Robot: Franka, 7 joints.
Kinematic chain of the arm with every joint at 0, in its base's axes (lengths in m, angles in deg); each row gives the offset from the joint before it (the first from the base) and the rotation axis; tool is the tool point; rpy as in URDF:
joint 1: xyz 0 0 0.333 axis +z
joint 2: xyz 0 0 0 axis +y
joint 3: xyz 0 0 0.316 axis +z
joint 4: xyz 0.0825 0 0 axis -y
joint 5: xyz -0.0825 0 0.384 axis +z
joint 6: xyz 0 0 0 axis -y
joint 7: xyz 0.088 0 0 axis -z
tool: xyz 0 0 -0.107 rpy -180 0 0
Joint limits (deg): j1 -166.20..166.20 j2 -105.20..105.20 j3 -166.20..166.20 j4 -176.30..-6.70 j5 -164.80..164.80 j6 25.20..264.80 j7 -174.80..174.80
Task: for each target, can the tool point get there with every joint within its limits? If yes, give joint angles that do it. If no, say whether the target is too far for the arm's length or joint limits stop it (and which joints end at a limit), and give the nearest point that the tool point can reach.
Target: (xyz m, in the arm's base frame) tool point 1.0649 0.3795 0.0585
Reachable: no: too far | nearest point 0.7853 0.2799 0.1306 | short by 0.305 m
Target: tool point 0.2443 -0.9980 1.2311
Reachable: no: too far | nearest point 0.1536 -0.6274 0.8976 | short by 0.507 m
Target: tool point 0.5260 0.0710 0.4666
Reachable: yes | joints 35.15 22.21 -16.15 -98.48 109.04 243.02 -142.44
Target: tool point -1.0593 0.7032 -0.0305
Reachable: no: too far | nearest point -0.6872 0.4562 0.0972 | short by 0.465 m
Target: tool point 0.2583 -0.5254 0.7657
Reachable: yes | joints -104.12 -1.47 43.90 -86.60 -79.97 121.59 -146.68
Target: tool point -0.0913 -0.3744 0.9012
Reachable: yes | joints -7.18 -7.51 -64.79 -55.97 101.63 235.87 -96.98
